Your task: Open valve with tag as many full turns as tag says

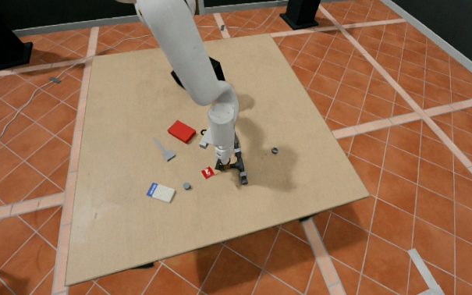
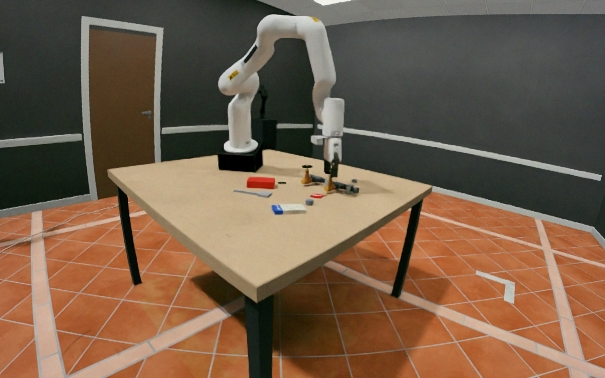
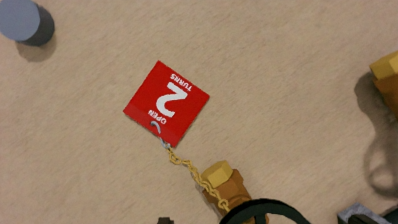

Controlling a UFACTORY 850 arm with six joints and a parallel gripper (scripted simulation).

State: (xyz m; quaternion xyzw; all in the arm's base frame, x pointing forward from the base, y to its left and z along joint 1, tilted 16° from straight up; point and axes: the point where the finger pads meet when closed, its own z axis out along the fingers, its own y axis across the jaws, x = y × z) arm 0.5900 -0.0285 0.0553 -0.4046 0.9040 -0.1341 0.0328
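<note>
Right now my hand is 8 cm to the left of the red tag and 9 cm above it. Round my hand: blue card 1 cm ahead, 31 cm to the right, 8 cm below; then red block 27 cm behind, 14 cm to the right, 8 cm below; then grey scraper 20 cm behind, 25 cm to the right, 8 cm below.
</note>
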